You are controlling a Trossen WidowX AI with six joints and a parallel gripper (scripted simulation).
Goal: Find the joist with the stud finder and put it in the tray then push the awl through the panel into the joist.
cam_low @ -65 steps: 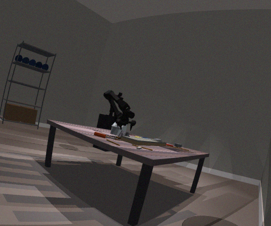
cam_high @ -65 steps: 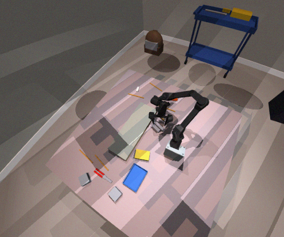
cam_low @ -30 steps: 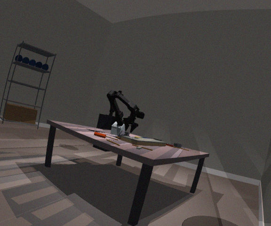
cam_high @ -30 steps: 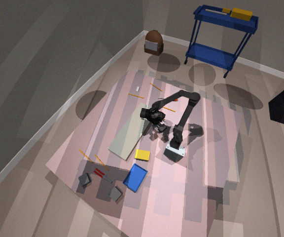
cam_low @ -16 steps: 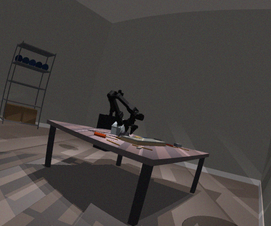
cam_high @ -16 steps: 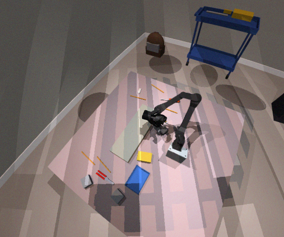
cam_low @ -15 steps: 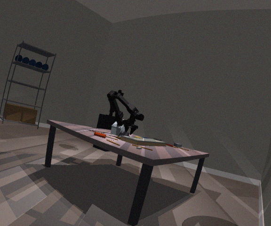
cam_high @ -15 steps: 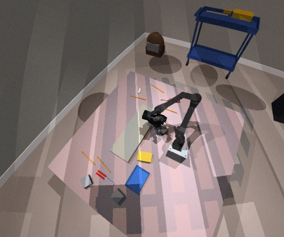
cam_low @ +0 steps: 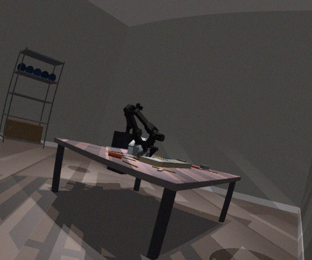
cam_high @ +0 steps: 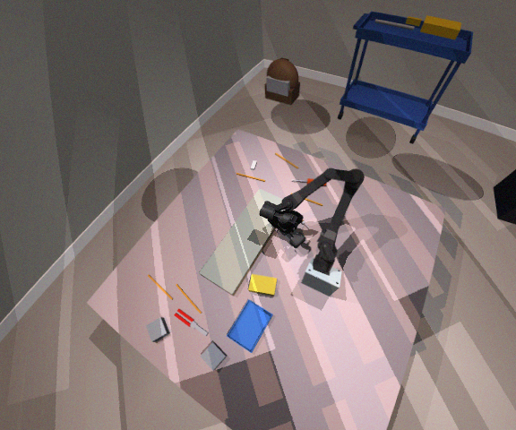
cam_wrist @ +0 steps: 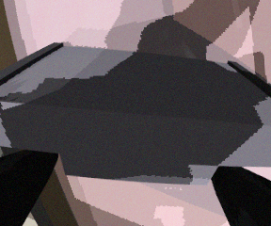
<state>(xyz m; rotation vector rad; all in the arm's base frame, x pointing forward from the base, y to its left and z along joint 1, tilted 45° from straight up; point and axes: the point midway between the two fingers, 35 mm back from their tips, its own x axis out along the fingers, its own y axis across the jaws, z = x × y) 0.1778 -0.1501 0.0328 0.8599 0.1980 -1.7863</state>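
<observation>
Now: the stud finder 1 cm to the right of my gripper tip, 1 cm below it and 1 cm ahead of it. Round my gripper tip: yellow block: 25 cm to the left, 2 cm below, 2 cm ahead; awl: 11 cm to the right, 4 cm behind, 2 cm below; blue tray: 42 cm to the left, 2 cm below, 1 cm ahead.
</observation>
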